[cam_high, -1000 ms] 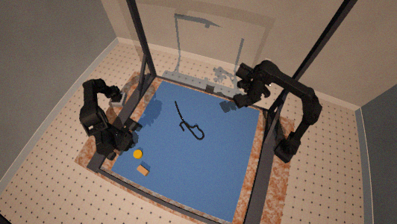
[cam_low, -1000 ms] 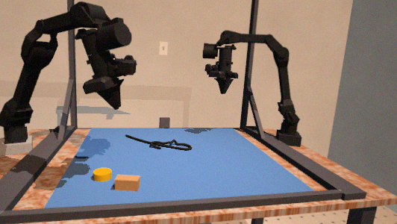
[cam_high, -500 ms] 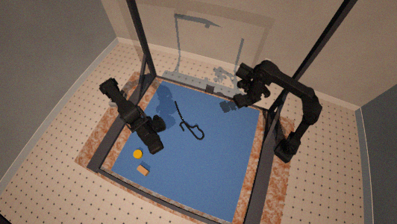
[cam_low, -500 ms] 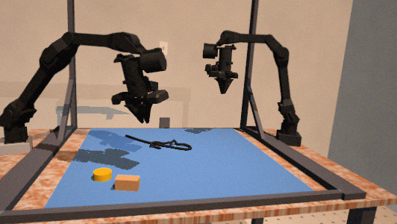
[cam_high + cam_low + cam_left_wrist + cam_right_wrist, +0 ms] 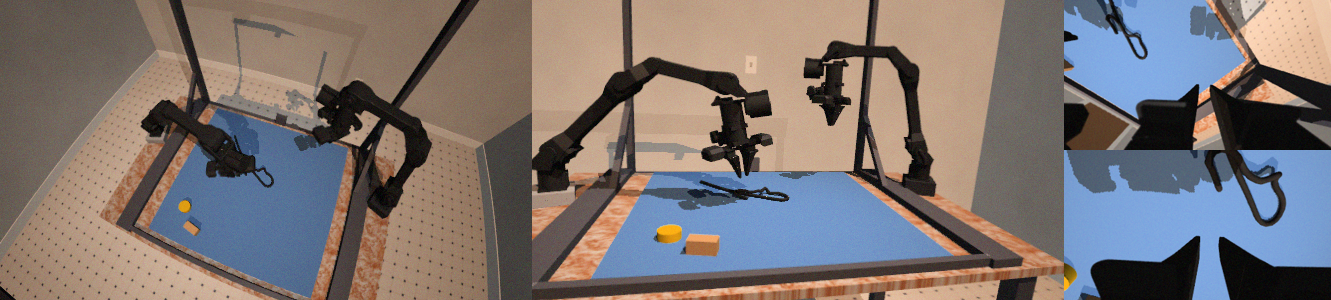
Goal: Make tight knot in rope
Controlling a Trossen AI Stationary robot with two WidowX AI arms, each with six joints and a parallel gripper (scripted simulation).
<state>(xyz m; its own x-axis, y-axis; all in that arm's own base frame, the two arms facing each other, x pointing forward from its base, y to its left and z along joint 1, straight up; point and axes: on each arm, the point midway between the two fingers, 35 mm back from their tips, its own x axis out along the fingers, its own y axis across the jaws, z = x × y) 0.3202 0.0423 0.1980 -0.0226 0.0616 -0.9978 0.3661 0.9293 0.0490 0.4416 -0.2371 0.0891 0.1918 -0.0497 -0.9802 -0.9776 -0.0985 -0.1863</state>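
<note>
Right now the blue mat is 8 cm to the left of my right hand and 12 cm below it. From my right hand the other things lie so: yellow disc (18 cm ahead, 17 cm to the right, 11 cm below); then orange block (25 cm ahead, 10 cm to the right, 10 cm below).
</note>
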